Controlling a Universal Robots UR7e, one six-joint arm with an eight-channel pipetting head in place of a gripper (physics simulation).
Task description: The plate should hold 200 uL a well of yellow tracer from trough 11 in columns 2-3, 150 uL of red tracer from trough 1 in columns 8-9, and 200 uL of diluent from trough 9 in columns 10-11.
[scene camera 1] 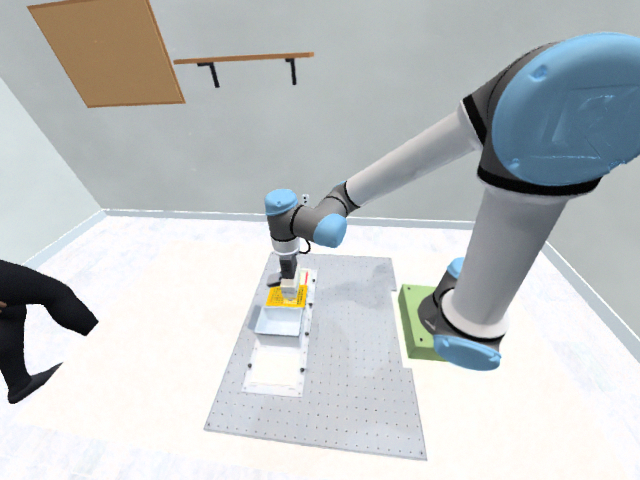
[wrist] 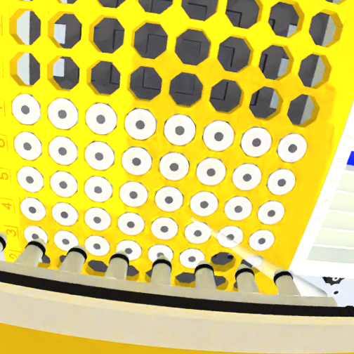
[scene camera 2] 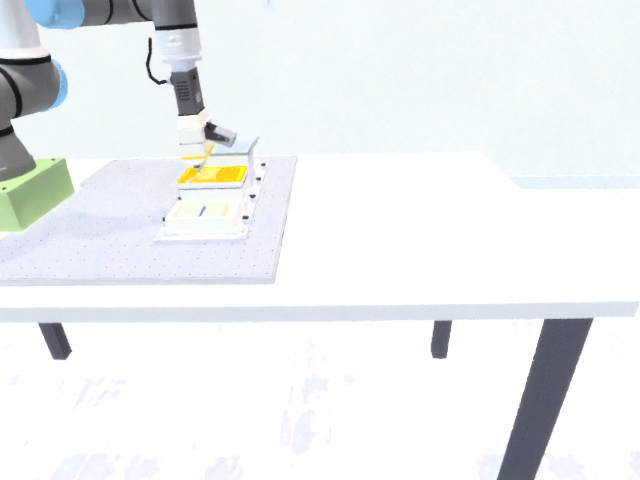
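My pipetting head (scene camera 1: 289,296) (scene camera 2: 195,164) (wrist: 159,264) is low over the low-numbered end of the yellow tip rack (scene camera 1: 272,303) (scene camera 2: 181,180) (wrist: 300,215). Its nozzles with black rings are bare and hang over rows 1-2. White tips fill rows 4-7; row 3 has tips except at the G-H end. A loose translucent tip (wrist: 256,261) lies slanted across that corner and past the rack's edge. The trough reservoir (scene camera 2: 204,225) (wrist: 312,235) stands beside the rack; blue and yellow strips show in scene camera 2, and a red strip (scene camera 1: 306,277) in scene camera 1. The plate cannot be made out.
A pale blue open box (scene camera 1: 279,338) (scene camera 2: 230,159) stands on the rack's other side. Beyond it, a white frame (scene camera 1: 271,391) with dark knobs lies on the perforated board (scene camera 1: 356,403) (scene camera 2: 129,263). The arm's green base block (scene camera 1: 426,351) (scene camera 2: 38,198) stands beside the board.
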